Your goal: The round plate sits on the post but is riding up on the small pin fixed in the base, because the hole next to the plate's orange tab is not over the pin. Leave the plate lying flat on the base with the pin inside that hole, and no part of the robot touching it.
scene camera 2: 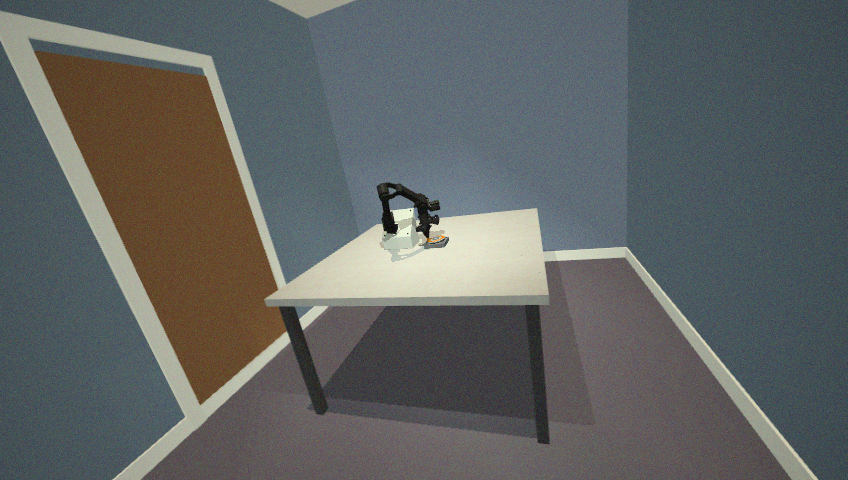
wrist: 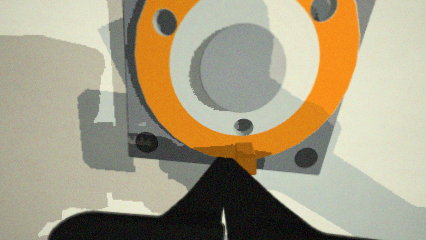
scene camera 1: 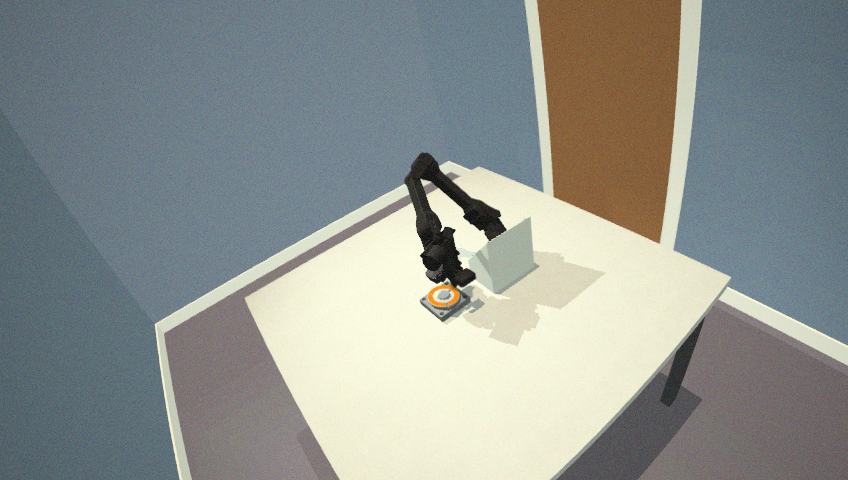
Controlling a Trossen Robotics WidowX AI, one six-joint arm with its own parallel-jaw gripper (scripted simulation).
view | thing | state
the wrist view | my gripper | -
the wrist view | grey base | -
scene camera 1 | my gripper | -
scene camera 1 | grey base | -
